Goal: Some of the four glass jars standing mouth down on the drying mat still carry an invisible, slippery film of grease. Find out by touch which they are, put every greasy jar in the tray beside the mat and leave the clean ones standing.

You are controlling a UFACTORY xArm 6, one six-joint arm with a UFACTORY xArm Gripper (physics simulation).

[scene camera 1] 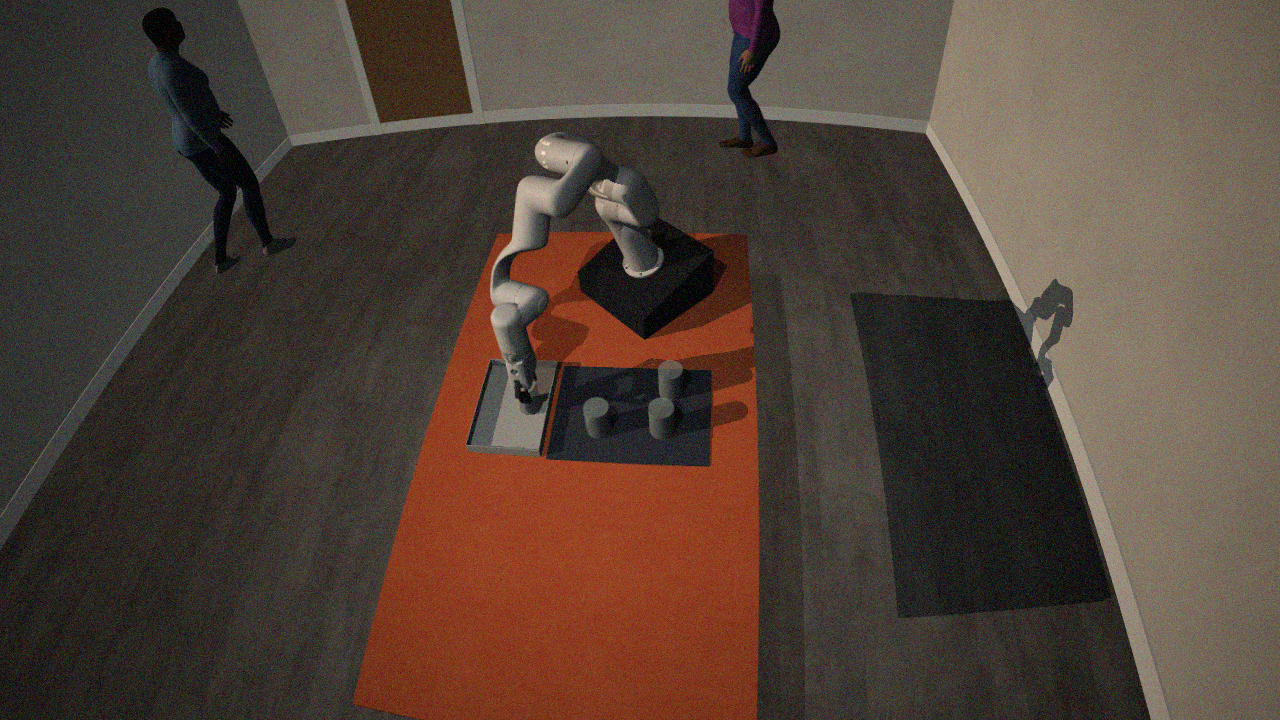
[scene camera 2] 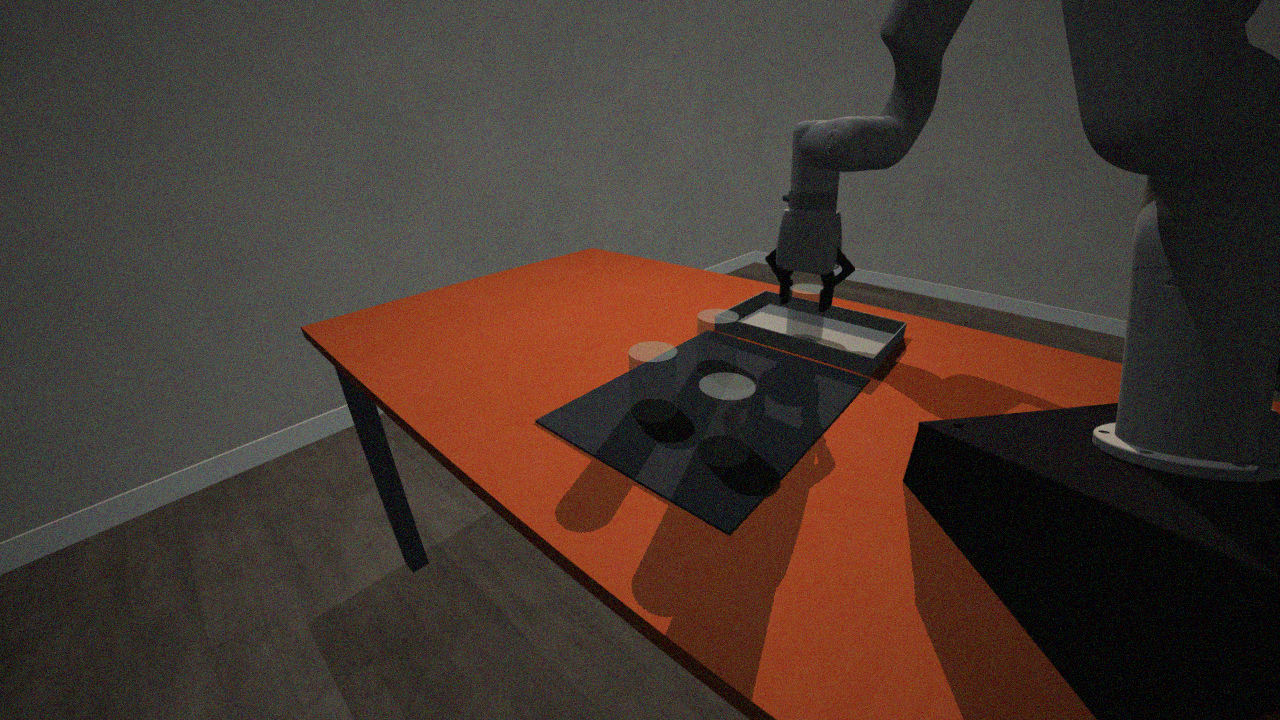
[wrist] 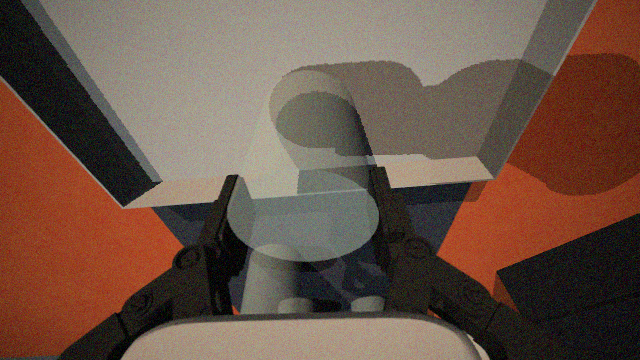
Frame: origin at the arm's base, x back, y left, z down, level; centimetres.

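Seen in the pictures: gripper, fingertip midpoint: [scene camera 1: 528, 391] [scene camera 2: 804, 306] [wrist: 308, 189]; arm's base, origin of the base link: [scene camera 1: 643, 261] [scene camera 2: 1182, 453].
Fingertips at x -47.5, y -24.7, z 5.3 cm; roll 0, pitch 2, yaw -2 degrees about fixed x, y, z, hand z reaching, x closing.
Offsets run from my fingertips to a thing's top centre. Level surfaces: height alone.
My gripper [scene camera 1: 523, 396] [scene camera 2: 804, 304] [wrist: 308, 189] is shut on a clear glass jar {dx +0.0, dy -0.9, dz -3.1 cm} [scene camera 2: 806, 288] [wrist: 303, 225], one finger on each side. The jar is upright, within the rim of the light-floored tray {dx -0.8, dy -5.2, dz +4.1 cm} [scene camera 1: 505, 450] [scene camera 2: 796, 344] [wrist: 435, 172]; I cannot tell whether it touches the floor. Three jars stand mouth down on the dark drying mat {dz +6.8 cm} [scene camera 1: 626, 452] [scene camera 2: 581, 419]: the front jar near the tray {dx -5.2, dy +19.0, dz -2.3 cm} [scene camera 1: 596, 418] [scene camera 2: 717, 317] [wrist: 270, 280], the front right jar {dx -3.9, dy +35.1, dz -2.3 cm} [scene camera 1: 661, 419] [scene camera 2: 652, 351] [wrist: 295, 305] and the back right jar {dx +8.6, dy +36.1, dz -2.3 cm} [scene camera 1: 670, 380] [scene camera 2: 726, 385] [wrist: 367, 304]. Grease is not visible.
The mat and tray lie side by side on the orange table {dz +7.1 cm} [scene camera 1: 581, 555] [scene camera 2: 465, 331]. The arm's black base block [scene camera 1: 644, 300] [scene camera 2: 1074, 537] [wrist: 575, 270] stands behind them. Two people [scene camera 1: 192, 107] [scene camera 1: 751, 67] stand on the floor away from the table.
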